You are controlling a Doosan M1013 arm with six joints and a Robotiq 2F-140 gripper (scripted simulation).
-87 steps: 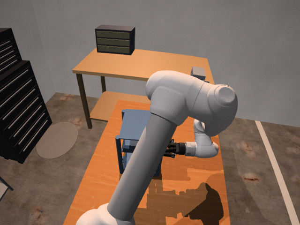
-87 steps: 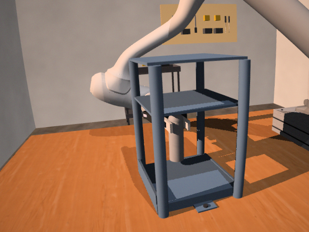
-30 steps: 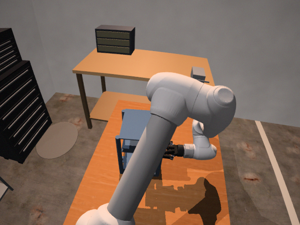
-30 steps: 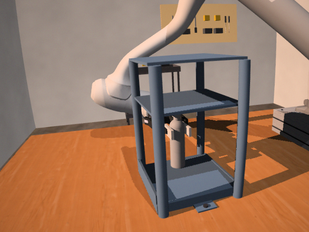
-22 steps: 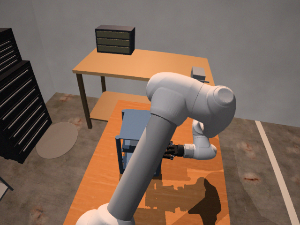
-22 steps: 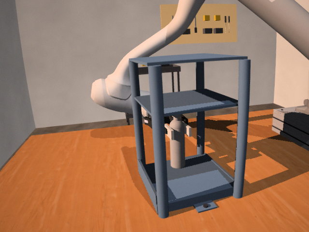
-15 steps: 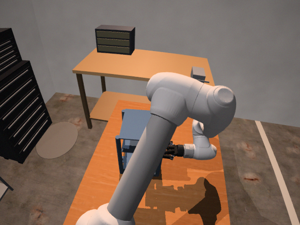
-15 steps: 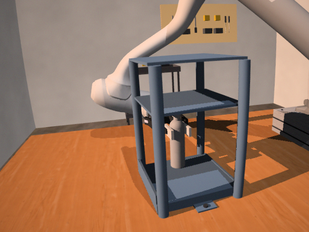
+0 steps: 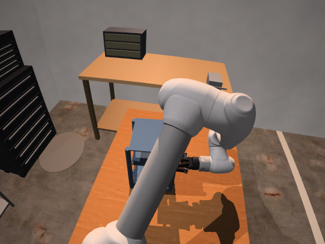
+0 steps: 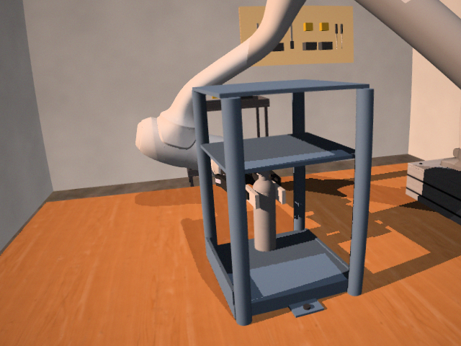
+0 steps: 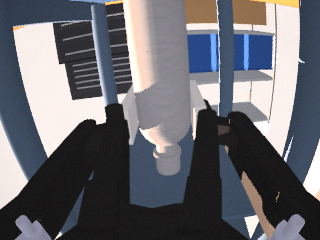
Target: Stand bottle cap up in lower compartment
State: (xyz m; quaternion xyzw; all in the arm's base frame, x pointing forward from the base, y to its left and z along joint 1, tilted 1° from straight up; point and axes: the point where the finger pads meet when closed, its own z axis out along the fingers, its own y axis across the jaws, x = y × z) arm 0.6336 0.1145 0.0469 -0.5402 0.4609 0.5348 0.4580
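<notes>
My hand is right at the grey bottle. The rest, counted from my hand: shelving unit 6 cm to the left, 3 cm above, 1 cm behind.
</notes>
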